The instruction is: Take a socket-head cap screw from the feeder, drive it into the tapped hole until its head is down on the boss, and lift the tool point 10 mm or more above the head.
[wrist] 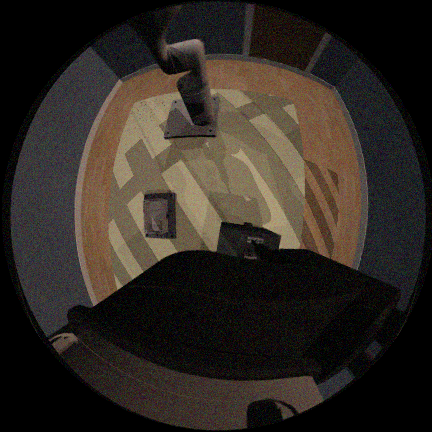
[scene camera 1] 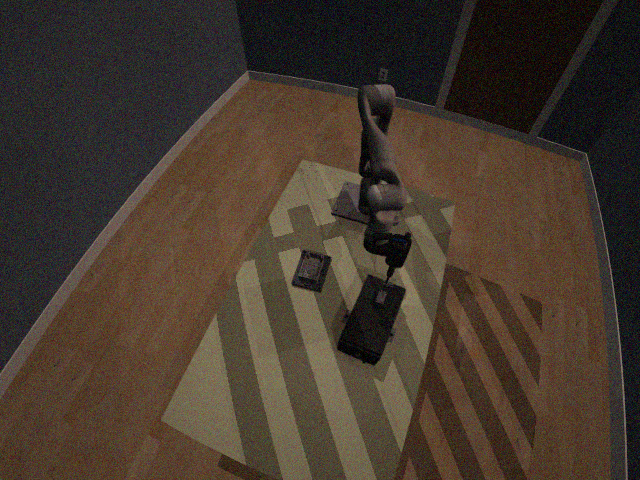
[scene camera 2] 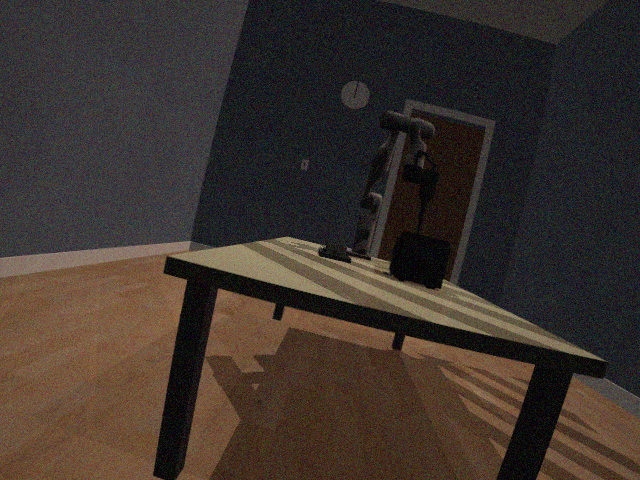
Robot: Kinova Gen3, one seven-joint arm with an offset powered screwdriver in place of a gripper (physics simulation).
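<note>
The feeder, a long black box (scene camera 1: 368,325) (scene camera 2: 419,260) (wrist: 231,241), stands on the table with a small light plate (scene camera 1: 381,296) on top near its arm-side end. My gripper, a black powered screwdriver (scene camera 1: 386,281) (scene camera 2: 420,231), points down with its thin bit at that end of the feeder, at or just above its top. Its dark body covers much of the feeder in the wrist view. Whether a screw is on the bit is too small and dark to tell. The part with the boss, a grey block on a dark base (scene camera 1: 311,270) (scene camera 2: 334,252) (wrist: 160,216), lies apart from the feeder; its tapped hole cannot be made out.
The arm's grey base plate (scene camera 1: 347,202) (wrist: 191,129) is fixed at the table's far end. The table (scene camera 1: 193,392) (scene camera 2: 217,260) (wrist: 187,187) carries striped light and shadow. Walls and a brown door (scene camera 1: 496,62) (scene camera 2: 449,206) stand behind the arm.
</note>
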